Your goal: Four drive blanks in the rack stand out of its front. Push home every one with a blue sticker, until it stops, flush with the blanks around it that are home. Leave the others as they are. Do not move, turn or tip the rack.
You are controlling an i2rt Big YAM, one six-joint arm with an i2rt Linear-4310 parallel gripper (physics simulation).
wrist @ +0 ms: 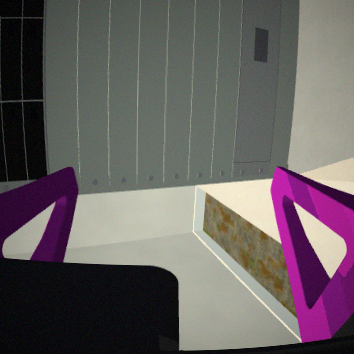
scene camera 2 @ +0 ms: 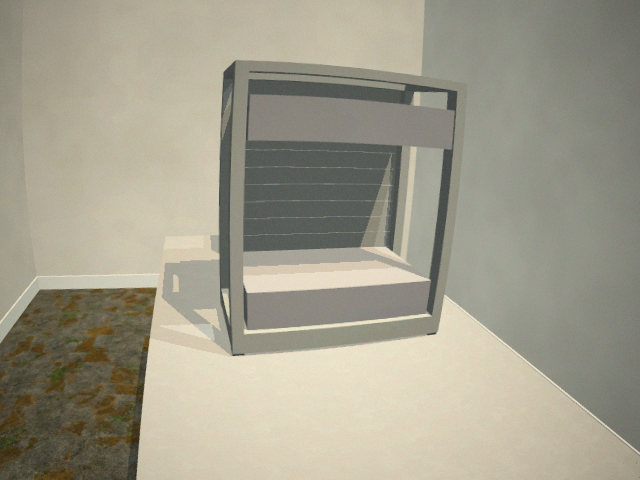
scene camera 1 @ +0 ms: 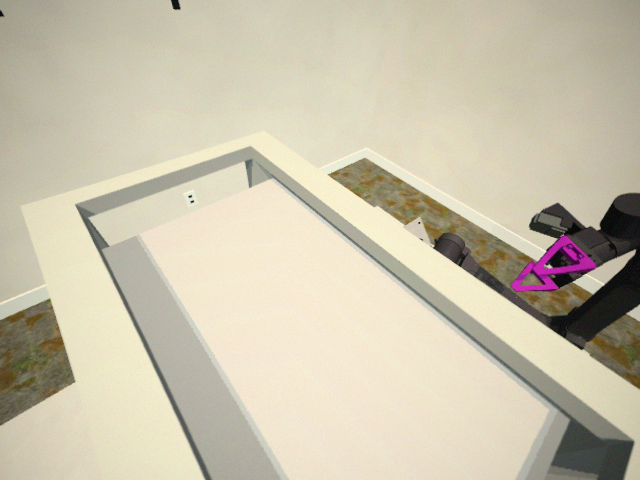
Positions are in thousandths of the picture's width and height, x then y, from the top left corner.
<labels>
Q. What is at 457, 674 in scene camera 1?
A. A rack.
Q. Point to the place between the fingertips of the gripper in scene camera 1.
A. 818, 584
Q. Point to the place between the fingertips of the gripper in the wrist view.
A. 490, 501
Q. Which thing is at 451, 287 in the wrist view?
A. A rack.
</labels>
